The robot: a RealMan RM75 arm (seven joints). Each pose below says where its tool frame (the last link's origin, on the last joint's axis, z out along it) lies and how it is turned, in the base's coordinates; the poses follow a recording.
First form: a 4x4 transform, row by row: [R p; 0 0 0 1], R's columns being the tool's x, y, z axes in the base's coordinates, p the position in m. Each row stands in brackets.
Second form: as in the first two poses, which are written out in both.
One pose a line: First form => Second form
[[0.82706 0.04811 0.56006 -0.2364], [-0.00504 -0.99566 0.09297 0.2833], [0.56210 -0.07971 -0.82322 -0.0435], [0 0 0 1]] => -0.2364 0.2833 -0.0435 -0.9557 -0.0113 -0.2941 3.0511
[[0.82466 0.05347 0.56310 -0.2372], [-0.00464 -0.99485 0.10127 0.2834], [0.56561 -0.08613 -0.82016 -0.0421], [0 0 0 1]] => -0.2372 0.2834 -0.0421 -0.9550 -0.0128 -0.2962 3.0433
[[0.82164 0.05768 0.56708 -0.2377], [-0.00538 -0.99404 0.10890 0.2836], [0.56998 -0.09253 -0.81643 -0.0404], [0 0 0 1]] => -0.2377 0.2836 -0.0404 -0.9542 -0.0137 -0.2987 3.0359
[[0.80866 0.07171 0.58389 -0.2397], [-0.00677 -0.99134 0.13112 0.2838], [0.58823 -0.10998 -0.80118 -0.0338], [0 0 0 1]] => -0.2397 0.2838 -0.0338 -0.9508 -0.0171 -0.3095 3.0145
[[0.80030 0.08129 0.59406 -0.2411], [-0.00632 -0.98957 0.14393 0.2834], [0.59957 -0.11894 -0.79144 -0.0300], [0 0 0 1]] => -0.2411 0.2834 -0.0300 -0.9485 -0.0199 -0.3161 3.0026
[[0.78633 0.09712 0.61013 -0.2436], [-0.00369 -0.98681 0.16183 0.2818], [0.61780 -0.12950 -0.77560 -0.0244], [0 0 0 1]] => -0.2436 0.2818 -0.0244 -0.9447 -0.0249 -0.3269 2.9868
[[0.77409 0.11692 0.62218 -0.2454], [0.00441 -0.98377 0.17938 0.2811], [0.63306 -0.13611 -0.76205 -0.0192], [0 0 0 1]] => -0.2454 0.2811 -0.0192 -0.9414 -0.0325 -0.3357 2.9732
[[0.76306 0.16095 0.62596 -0.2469], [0.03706 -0.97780 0.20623 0.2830], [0.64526 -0.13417 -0.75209 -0.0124], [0 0 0 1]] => -0.2469 0.2830 -0.0124 -0.9384 -0.0532 -0.3415 2.9592
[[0.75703 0.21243 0.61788 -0.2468], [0.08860 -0.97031 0.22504 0.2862], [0.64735 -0.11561 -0.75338 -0.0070], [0 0 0 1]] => -0.2468 0.2862 -0.0070 -0.9367 -0.0810 -0.3405 2.9587
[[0.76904 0.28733 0.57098 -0.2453], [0.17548 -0.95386 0.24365 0.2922], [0.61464 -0.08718 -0.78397 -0.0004], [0 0 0 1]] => -0.2453 0.2922 -0.0004 -0.9400 -0.1241 -0.3178 2.9647
